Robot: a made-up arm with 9 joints. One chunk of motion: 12 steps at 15 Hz.
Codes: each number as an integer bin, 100 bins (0 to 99) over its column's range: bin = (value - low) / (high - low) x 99, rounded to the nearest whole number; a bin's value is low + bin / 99 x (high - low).
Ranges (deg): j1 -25..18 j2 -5..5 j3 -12..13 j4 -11..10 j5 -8..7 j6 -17..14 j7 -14..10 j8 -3..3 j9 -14..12
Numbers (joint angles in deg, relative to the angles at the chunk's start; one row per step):
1: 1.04 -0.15 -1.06 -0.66 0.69 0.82 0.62 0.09 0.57
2: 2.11 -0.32 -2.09 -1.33 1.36 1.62 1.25 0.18 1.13
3: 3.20 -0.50 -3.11 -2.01 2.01 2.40 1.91 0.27 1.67
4: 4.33 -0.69 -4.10 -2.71 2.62 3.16 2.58 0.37 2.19
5: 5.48 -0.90 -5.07 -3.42 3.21 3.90 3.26 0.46 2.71
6: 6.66 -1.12 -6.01 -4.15 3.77 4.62 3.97 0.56 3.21
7: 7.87 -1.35 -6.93 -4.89 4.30 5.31 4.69 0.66 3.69
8: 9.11 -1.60 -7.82 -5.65 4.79 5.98 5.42 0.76 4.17
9: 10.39 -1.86 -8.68 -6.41 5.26 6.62 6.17 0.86 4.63
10: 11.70 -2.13 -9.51 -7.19 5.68 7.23 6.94 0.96 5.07
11: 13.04 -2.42 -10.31 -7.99 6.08 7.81 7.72 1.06 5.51
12: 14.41 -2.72 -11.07 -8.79 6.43 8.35 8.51 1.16 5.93
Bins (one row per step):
1: 60 48 43 49 57 57 60 51 55
2: 62 46 39 46 62 59 63 52 58
3: 65 45 35 42 66 62 66 54 60
4: 68 43 31 39 70 64 68 56 62
5: 70 41 27 36 74 67 71 57 64
6: 73 38 24 32 78 69 74 59 66
7: 76 36 20 29 81 71 77 60 67
8: 79 34 17 25 84 73 80 62 69
9: 81 31 13 22 88 75 83 64 71
10: 84 28 10 18 90 77 86 65 73
11: 88 26 7 14 93 79 90 67 74
12: 91 23 4 10 95 81 93 69 76

